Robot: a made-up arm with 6 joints.
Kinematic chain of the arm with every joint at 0, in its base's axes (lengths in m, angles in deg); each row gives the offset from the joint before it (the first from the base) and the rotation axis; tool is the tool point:
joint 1: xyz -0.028 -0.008 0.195 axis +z
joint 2: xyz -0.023 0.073 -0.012 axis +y
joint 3: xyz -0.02 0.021 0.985 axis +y
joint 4: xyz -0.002 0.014 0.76 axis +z
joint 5: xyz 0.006 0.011 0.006 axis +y
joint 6: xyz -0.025 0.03 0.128 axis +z
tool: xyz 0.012 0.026 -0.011
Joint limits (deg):
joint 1: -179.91..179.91
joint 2: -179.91..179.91
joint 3: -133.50..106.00
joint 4: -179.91..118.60
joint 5: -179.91..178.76
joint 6: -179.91..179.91
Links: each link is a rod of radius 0.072 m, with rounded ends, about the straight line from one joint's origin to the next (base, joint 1, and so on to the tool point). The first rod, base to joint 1, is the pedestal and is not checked.
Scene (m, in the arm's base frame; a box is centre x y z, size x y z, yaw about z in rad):
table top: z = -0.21
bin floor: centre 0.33 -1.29 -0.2 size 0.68 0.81 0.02 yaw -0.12
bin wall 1: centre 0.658 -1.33 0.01 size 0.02 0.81 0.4 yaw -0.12
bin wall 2: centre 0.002 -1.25 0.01 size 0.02 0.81 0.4 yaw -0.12
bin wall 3: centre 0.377 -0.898 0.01 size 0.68 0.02 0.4 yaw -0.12
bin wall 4: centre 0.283 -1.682 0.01 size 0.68 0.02 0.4 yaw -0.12
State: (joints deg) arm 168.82 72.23 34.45 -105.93 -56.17 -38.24
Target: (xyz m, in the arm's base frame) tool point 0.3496 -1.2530 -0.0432
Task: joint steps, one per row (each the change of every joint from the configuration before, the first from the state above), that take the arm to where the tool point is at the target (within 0.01 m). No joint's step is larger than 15 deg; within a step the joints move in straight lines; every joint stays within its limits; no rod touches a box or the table.
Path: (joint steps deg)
1: -5.91 -14.52 -14.43 1.67 0.00 -0.46
2: -5.91 -14.52 -14.43 1.67 -0.01 -0.45
3: -5.92 -14.52 -14.42 1.67 0.00 -0.46
4: -5.91 -14.52 -14.43 1.67 0.00 -0.45
5: -5.91 -14.53 -14.43 1.67 0.00 -0.46
6: -5.91 -14.52 -14.43 1.67 -0.01 -0.46
7: -5.92 -14.52 -14.42 1.67 0.00 -0.45
8: -5.91 -14.52 -14.43 1.67 0.00 -0.46
9: -5.91 -14.52 -14.43 1.67 0.00 -0.45

